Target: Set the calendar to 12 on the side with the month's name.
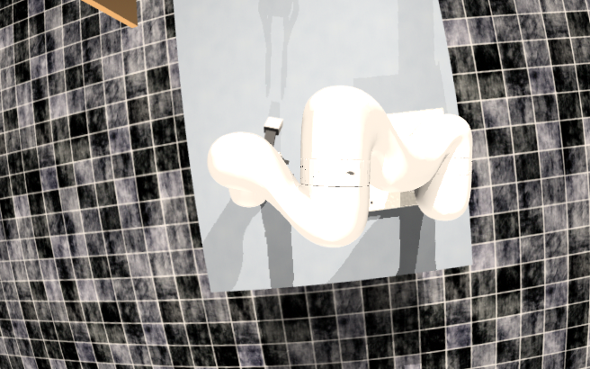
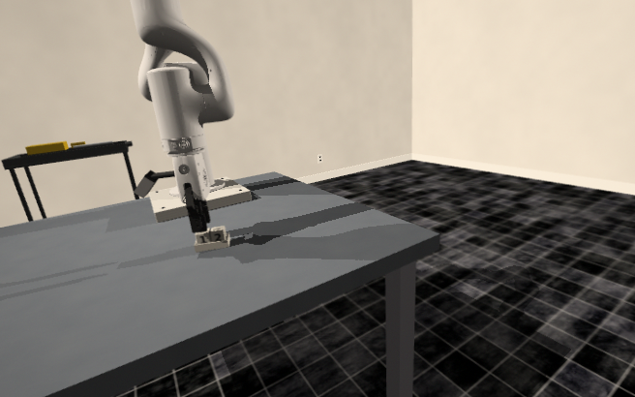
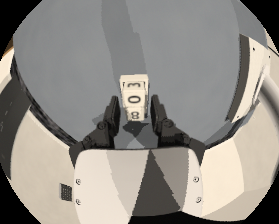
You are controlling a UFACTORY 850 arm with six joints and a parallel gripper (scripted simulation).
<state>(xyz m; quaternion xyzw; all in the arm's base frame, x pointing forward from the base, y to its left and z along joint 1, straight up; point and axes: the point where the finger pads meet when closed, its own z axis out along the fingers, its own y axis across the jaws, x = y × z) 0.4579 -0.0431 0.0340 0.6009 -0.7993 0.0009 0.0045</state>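
The calendar tray lies 20 mm to the left of my hand and 60 mm below it.
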